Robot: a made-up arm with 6 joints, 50 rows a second.
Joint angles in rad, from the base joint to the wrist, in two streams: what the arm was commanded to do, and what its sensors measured. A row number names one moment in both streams.
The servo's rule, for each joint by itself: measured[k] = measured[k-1] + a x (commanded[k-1-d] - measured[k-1]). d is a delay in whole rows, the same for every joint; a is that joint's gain. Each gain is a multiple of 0.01, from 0.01 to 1. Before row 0 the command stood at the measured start. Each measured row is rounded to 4 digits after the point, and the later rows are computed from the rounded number. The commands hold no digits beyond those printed.
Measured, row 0: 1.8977, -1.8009, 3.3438, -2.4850, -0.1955, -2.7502
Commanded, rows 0 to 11: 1.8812, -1.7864, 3.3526, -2.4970, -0.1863, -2.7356; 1.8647, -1.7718, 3.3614, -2.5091, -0.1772, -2.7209; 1.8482, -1.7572, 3.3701, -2.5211, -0.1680, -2.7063; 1.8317, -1.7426, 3.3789, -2.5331, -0.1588, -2.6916; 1.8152, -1.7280, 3.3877, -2.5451, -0.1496, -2.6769; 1.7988, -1.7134, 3.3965, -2.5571, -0.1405, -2.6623; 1.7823, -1.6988, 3.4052, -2.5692, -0.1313, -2.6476; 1.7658, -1.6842, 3.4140, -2.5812, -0.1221, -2.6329; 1.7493, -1.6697, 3.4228, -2.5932, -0.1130, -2.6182; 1.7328, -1.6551, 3.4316, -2.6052, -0.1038, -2.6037; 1.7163, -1.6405, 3.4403, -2.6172, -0.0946, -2.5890; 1.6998, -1.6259, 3.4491, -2.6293, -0.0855, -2.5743
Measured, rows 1 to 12: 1.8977, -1.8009, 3.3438, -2.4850, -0.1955, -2.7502; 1.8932, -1.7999, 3.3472, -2.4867, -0.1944, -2.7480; 1.8855, -1.7979, 3.3527, -2.4898, -0.1923, -2.7439; 1.8754, -1.7951, 3.3595, -2.4942, -0.1894, -2.7383; 1.8636, -1.7914, 3.3671, -2.4996, -0.1857, -2.7313; 1.8505, -1.7870, 3.3751, -2.5060, -0.1814, -2.7231; 1.8365, -1.7818, 3.3834, -2.5132, -0.1765, -2.7140; 1.8219, -1.7760, 3.3919, -2.5210, -0.1711, -2.7040; 1.8068, -1.7696, 3.4005, -2.5294, -0.1652, -2.6933; 1.7913, -1.7626, 3.4092, -2.5383, -0.1589, -2.6820; 1.7755, -1.7551, 3.4179, -2.5477, -0.1523, -2.6703; 1.7595, -1.7471, 3.4266, -2.5574, -0.1454, -2.6581
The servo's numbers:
d 1
a 0.27 0.07 0.39 0.14 0.12 0.15

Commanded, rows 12 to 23: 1.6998, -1.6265, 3.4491, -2.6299, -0.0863, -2.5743; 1.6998, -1.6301, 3.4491, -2.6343, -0.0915, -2.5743; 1.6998, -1.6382, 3.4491, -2.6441, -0.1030, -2.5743; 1.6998, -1.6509, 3.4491, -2.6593, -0.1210, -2.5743; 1.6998, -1.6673, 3.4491, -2.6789, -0.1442, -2.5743; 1.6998, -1.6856, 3.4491, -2.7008, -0.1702, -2.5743; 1.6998, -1.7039, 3.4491, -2.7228, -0.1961, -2.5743; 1.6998, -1.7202, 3.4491, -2.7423, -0.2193, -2.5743; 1.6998, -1.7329, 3.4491, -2.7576, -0.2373, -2.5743; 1.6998, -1.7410, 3.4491, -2.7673, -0.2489, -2.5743; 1.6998, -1.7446, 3.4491, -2.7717, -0.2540, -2.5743; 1.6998, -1.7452, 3.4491, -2.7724, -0.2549, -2.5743
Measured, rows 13 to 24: 1.7434, -1.7386, 3.4354, -2.5675, -0.1382, -2.6455; 1.7316, -1.7308, 3.4407, -2.5762, -0.1320, -2.6348; 1.7230, -1.7238, 3.4440, -2.5843, -0.1271, -2.6257; 1.7167, -1.7178, 3.4460, -2.5927, -0.1242, -2.6180; 1.7121, -1.7131, 3.4472, -2.6020, -0.1238, -2.6114; 1.7088, -1.7099, 3.4479, -2.6128, -0.1262, -2.6058; 1.7064, -1.7082, 3.4484, -2.6251, -0.1315, -2.6011; 1.7046, -1.7079, 3.4487, -2.6388, -0.1393, -2.5971; 1.7033, -1.7088, 3.4489, -2.6533, -0.1489, -2.5937; 1.7024, -1.7105, 3.4490, -2.6679, -0.1595, -2.5908; 1.7017, -1.7126, 3.4490, -2.6818, -0.1702, -2.5883; 1.7012, -1.7148, 3.4490, -2.6944, -0.1803, -2.5862
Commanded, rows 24 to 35: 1.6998, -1.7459, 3.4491, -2.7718, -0.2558, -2.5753; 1.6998, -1.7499, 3.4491, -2.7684, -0.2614, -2.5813; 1.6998, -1.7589, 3.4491, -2.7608, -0.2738, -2.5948; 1.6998, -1.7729, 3.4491, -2.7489, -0.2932, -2.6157; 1.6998, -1.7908, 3.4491, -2.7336, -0.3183, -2.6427; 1.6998, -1.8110, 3.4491, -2.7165, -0.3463, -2.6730; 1.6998, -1.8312, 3.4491, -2.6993, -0.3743, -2.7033; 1.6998, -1.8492, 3.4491, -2.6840, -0.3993, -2.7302; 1.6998, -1.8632, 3.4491, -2.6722, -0.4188, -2.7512; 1.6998, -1.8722, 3.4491, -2.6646, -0.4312, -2.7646; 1.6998, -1.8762, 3.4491, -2.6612, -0.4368, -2.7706; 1.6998, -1.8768, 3.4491, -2.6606, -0.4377, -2.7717
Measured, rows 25 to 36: 1.7008, -1.7169, 3.4490, -2.7053, -0.1893, -2.5844; 1.7005, -1.7189, 3.4490, -2.7146, -0.1973, -2.5830; 1.7003, -1.7211, 3.4490, -2.7221, -0.2050, -2.5827; 1.7002, -1.7237, 3.4490, -2.7275, -0.2133, -2.5845; 1.7001, -1.7271, 3.4490, -2.7305, -0.2229, -2.5892; 1.7000, -1.7316, 3.4490, -2.7309, -0.2343, -2.5972; 1.6999, -1.7372, 3.4490, -2.7289, -0.2477, -2.6086; 1.6999, -1.7438, 3.4490, -2.7248, -0.2629, -2.6228; 1.6999, -1.7512, 3.4490, -2.7191, -0.2793, -2.6389; 1.6999, -1.7590, 3.4490, -2.7125, -0.2960, -2.6557; 1.6999, -1.7669, 3.4490, -2.7058, -0.3122, -2.6720; 1.6999, -1.7746, 3.4490, -2.6996, -0.3272, -2.6868
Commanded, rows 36 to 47: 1.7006, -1.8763, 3.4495, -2.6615, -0.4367, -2.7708; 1.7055, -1.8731, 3.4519, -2.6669, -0.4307, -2.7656; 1.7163, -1.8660, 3.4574, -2.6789, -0.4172, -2.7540; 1.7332, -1.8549, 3.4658, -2.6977, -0.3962, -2.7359; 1.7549, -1.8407, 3.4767, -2.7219, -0.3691, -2.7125; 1.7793, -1.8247, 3.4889, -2.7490, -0.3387, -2.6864; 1.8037, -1.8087, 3.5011, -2.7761, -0.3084, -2.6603; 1.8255, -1.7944, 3.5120, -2.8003, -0.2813, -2.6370; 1.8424, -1.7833, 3.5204, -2.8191, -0.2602, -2.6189; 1.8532, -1.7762, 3.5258, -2.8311, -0.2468, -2.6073; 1.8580, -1.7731, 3.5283, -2.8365, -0.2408, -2.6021; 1.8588, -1.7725, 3.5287, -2.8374, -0.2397, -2.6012
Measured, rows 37 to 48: 1.6999, -1.7818, 3.4490, -2.6941, -0.3405, -2.6995; 1.7001, -1.7884, 3.4492, -2.6895, -0.3520, -2.7102; 1.7016, -1.7943, 3.4503, -2.6863, -0.3614, -2.7185; 1.7056, -1.7993, 3.4531, -2.6853, -0.3681, -2.7238; 1.7131, -1.8032, 3.4581, -2.6870, -0.3715, -2.7256; 1.7244, -1.8058, 3.4654, -2.6919, -0.3712, -2.7236; 1.7392, -1.8071, 3.4746, -2.6999, -0.3673, -2.7180; 1.7566, -1.8072, 3.4849, -2.7106, -0.3602, -2.7093; 1.7752, -1.8063, 3.4955, -2.7232, -0.3507, -2.6985; 1.7933, -1.8047, 3.5052, -2.7366, -0.3398, -2.6866; 1.8095, -1.8027, 3.5132, -2.7498, -0.3286, -2.6747; 1.8226, -1.8006, 3.5191, -2.7619, -0.3181, -2.6638
